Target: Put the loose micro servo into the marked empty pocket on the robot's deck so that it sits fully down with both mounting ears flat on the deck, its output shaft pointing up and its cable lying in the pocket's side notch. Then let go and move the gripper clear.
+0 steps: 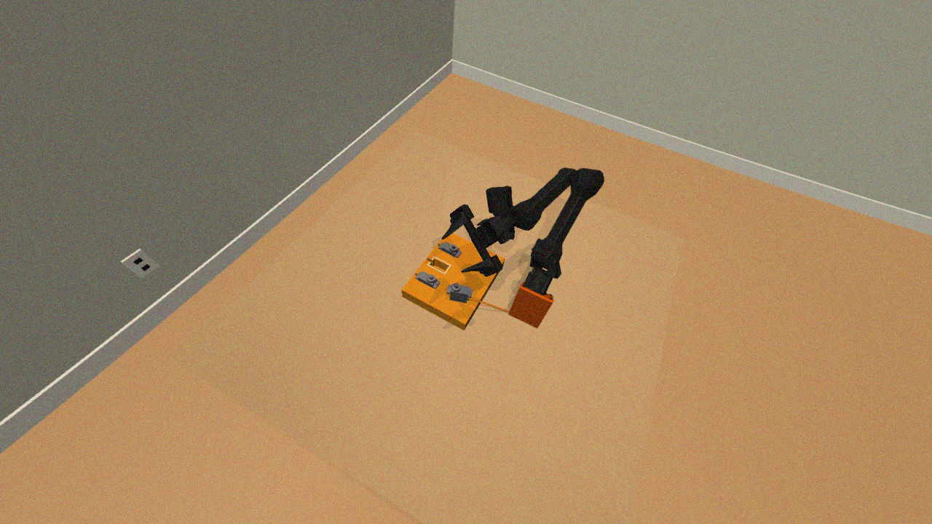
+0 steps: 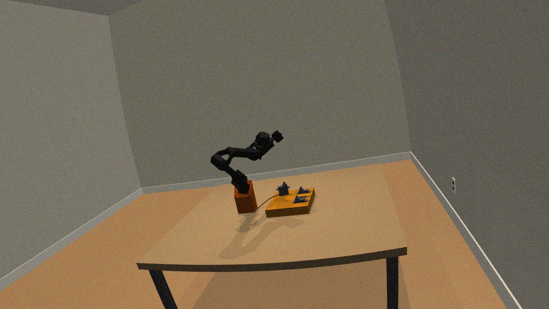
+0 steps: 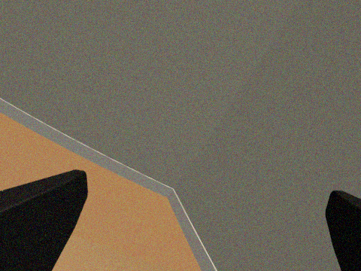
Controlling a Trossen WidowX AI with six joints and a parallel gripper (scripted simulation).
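The orange deck is 36 cm below my gripper tip, 16 cm to the right of it and 3 cm ahead of it.
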